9 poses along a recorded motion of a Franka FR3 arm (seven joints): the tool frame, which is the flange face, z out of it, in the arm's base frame.
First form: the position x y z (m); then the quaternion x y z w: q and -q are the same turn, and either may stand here.
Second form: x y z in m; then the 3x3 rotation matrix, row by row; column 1 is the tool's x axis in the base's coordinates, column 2 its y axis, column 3 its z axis. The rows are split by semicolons. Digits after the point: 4 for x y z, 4 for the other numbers.
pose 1, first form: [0.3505 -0.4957 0.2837 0.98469 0.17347 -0.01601 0.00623]
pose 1, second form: 0.3505 -0.4957 0.2837; 0.9393 0.3418 -0.0294; 0.3414 -0.9397 -0.0178; -0.0337 0.0067 -0.9994
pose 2, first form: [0.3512 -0.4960 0.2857 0.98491 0.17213 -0.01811 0.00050]
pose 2, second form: 0.3512 -0.4960 0.2857; 0.9401 0.3391 -0.0355; 0.3390 -0.9407 -0.0072; -0.0358 -0.0052 -0.9993
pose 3, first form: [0.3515 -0.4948 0.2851 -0.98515 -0.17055 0.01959 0.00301]
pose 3, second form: 0.3515 -0.4948 0.2851; 0.9411 0.3359 -0.0396; 0.3362 -0.9418 -0.0008; -0.0376 -0.0126 -0.9992
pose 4, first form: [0.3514 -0.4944 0.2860 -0.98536 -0.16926 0.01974 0.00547]
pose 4, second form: 0.3514 -0.4944 0.2860; 0.9419 0.3333 -0.0408; 0.3338 -0.9426 0.0041; -0.0371 -0.0175 -0.9992
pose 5, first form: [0.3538 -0.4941 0.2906 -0.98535 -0.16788 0.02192 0.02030]
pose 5, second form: 0.3538 -0.4941 0.2906; 0.9427 0.3300 -0.0500; 0.3317 -0.9428 0.0326; -0.0364 -0.0474 -0.9982
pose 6, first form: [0.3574 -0.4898 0.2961 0.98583 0.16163 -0.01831 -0.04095]
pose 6, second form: 0.3574 -0.4898 0.2961; 0.9471 0.3172 -0.0493; 0.3202 -0.9444 0.0748; -0.0229 -0.0867 -0.9960
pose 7, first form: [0.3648 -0.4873 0.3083 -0.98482 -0.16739 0.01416 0.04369]
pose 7, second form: 0.3648 -0.4873 0.3083; 0.9436 0.3285 -0.0425; 0.3309 -0.9401 0.0813; -0.0133 -0.0908 -0.9958
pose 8, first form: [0.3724 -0.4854 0.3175 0.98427 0.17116 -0.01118 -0.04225]
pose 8, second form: 0.3724 -0.4854 0.3175; 0.9412 0.3360 -0.0365; 0.3379 -0.9378 0.0793; -0.0075 -0.0870 -0.9962
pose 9, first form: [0.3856 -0.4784 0.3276 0.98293 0.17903 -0.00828 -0.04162]
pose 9, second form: 0.3856 -0.4784 0.3276; 0.9358 0.3513 -0.0312; 0.3526 -0.9324 0.0789; -0.0014 -0.0848 -0.9964
